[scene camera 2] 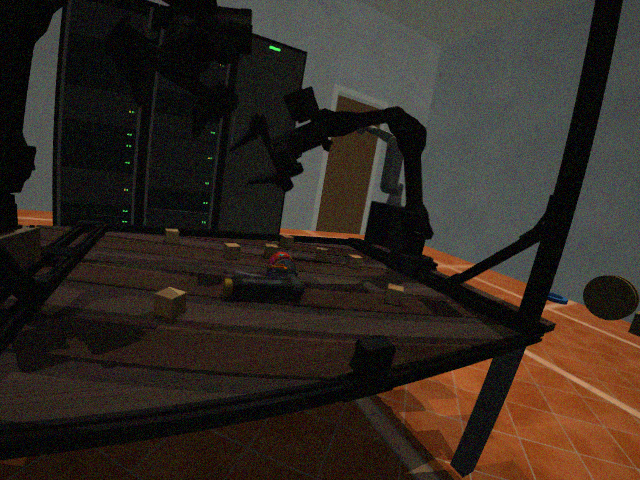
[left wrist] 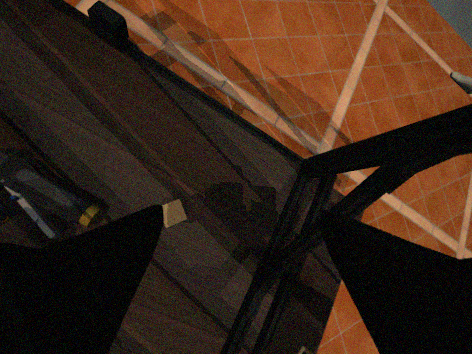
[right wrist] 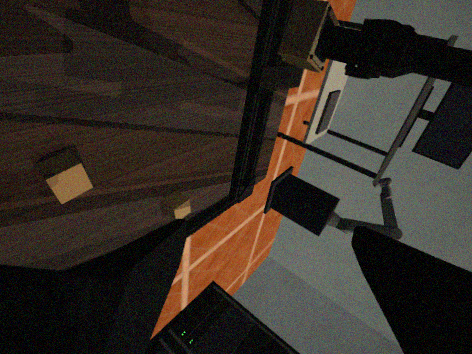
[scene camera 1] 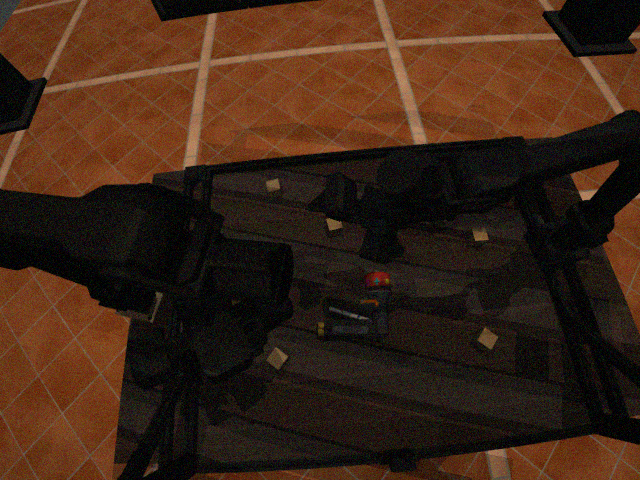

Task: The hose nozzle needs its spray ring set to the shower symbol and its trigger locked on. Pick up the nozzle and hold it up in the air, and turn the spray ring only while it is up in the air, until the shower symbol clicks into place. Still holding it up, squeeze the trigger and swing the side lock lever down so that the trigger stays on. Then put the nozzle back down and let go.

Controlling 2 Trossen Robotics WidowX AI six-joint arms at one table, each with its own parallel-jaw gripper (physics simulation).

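Frame: origin at the left arm's base, x down, y right, z back, level; metres.
Seen in the pictures: left gripper, fingertip midpoint: (scene camera 2: 170,122) (left wrist: 242,215); right gripper, fingertip midpoint: (scene camera 2: 237,167) (right wrist: 269,231) (scene camera 1: 323,212); left arm's base, link origin: (right wrist: 325,41) (scene camera 1: 140,296); right arm's base, link origin: (scene camera 2: 412,254) (scene camera 1: 564,239).
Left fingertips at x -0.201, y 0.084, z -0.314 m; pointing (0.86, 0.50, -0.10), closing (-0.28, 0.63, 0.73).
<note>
Pixels of each thing's top centre, then the offset from my left fingertips to it. "spot": a spot on its surface instead.
- hose nozzle, surface spot: (left wrist: 46,188) (scene camera 2: 262,281) spot: dx +0.250, dy -0.106, dz -0.157 m
- handle's yellow end, surface spot: (left wrist: 89,216) (scene camera 2: 227,278) (scene camera 1: 319,328) spot: dx +0.248, dy -0.097, dz -0.092 m
- light grey bar, surface spot: (left wrist: 34,216) (scene camera 1: 344,312) spot: dx +0.251, dy -0.141, dz -0.139 m
- orange part, surface spot: (scene camera 1: 369,302) spot: dx +0.238, dy -0.170, dz -0.189 m
The hose nozzle (scene camera 1: 381,316) (scene camera 2: 266,287) (left wrist: 46,188) lies on the table in the middle. Its red spray ring (scene camera 1: 377,280) (scene camera 2: 280,257) bears small coloured symbols; which one is set cannot be told. The handle's yellow end (scene camera 1: 321,329) (scene camera 2: 227,287) (left wrist: 89,216) points left in scene camera 1. A light grey bar (scene camera 1: 347,313) (left wrist: 34,216) and an orange part (scene camera 1: 369,302) show beside the handle. My left gripper (left wrist: 242,215) is open and empty, above the table left of the nozzle. My right gripper (scene camera 2: 241,165) (right wrist: 269,231) is open and empty, high above the table beyond the nozzle.
Several small wooden blocks (scene camera 1: 277,358) (scene camera 2: 170,303) (left wrist: 174,213) (right wrist: 69,183) stand scattered around the nozzle. Dark frame rails (scene camera 1: 563,310) run along the table's edges, and a dark upright post (scene camera 2: 573,155) rises at the right in scene camera 2. Dark cabinets (scene camera 2: 258,93) stand beyond the table.
</note>
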